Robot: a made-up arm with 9 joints. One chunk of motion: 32 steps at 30 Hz.
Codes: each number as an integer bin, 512 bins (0 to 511) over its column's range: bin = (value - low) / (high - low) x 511, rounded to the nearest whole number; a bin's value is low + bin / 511 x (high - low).
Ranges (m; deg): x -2.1..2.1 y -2.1..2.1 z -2.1..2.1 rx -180..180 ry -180..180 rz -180..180
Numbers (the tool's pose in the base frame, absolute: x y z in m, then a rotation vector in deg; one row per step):
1: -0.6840 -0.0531 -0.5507 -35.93 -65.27 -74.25
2: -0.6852 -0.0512 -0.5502 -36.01 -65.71 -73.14
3: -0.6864 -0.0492 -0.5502 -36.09 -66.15 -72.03
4: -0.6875 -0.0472 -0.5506 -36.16 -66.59 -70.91
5: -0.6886 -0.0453 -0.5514 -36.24 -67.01 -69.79
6: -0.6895 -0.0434 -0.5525 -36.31 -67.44 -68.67
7: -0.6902 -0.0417 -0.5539 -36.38 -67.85 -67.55
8: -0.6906 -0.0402 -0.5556 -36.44 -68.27 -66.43
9: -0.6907 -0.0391 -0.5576 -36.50 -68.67 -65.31
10: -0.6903 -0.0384 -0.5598 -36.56 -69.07 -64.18
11: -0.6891 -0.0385 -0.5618 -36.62 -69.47 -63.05
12: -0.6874 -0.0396 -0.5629 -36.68 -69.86 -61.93
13: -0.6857 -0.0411 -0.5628 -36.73 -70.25 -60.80
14: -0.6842 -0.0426 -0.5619 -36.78 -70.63 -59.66
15: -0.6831 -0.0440 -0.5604 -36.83 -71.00 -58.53
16: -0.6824 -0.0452 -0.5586 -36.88 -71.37 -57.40
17: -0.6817 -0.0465 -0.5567 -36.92 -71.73 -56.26
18: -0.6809 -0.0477 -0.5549 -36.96 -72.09 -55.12
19: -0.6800 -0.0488 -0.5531 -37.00 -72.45 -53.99
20: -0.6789 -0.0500 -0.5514 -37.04 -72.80 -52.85
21: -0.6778 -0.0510 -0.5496 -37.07 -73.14 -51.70
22: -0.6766 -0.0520 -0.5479 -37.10 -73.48 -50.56
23: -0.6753 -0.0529 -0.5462 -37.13 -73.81 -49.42
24: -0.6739 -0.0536 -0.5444 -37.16 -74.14 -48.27
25: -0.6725 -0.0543 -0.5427 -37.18 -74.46 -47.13
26: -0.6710 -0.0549 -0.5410 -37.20 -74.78 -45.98
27: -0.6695 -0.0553 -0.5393 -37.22 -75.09 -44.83
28: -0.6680 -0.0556 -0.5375 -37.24 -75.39 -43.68
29: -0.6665 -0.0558 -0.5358 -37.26 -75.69 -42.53
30: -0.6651 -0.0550 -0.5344 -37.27 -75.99 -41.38
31: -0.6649 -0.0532 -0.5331 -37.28 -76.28 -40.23
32: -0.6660 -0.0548 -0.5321 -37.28 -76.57 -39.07
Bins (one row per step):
1: 172 249 188 204 163 150
2: 172 249 189 204 162 152
3: 172 250 189 204 162 153
4: 172 250 189 204 161 155
5: 172 250 188 204 160 156
6: 172 250 188 204 160 158
7: 172 250 188 204 159 160
8: 171 251 188 204 159 161
9: 171 251 188 204 158 163
10: 172 251 187 204 157 164
11: 172 251 187 204 157 166
12: 172 251 187 203 156 168
13: 172 250 187 203 156 169
14: 172 250 187 203 155 171
15: 172 250 187 203 155 172
16: 172 250 188 203 154 174
17: 173 250 188 203 154 176
18: 173 250 188 203 153 177
19: 173 250 188 203 153 179
20: 173 249 188 203 152 180
21: 173 249 189 203 152 182
22: 173 249 189 203 151 184
23: 173 249 189 203 151 185
24: 174 249 189 203 150 187
25: 174 249 189 203 150 189
26: 174 249 190 203 149 190
27: 174 249 190 203 149 192
28: 174 249 190 203 148 193
29: 174 249 190 203 148 195
30: 175 249 190 203 148 197
31: 175 249 191 203 147 198
32: 174 249 191 203 147 200

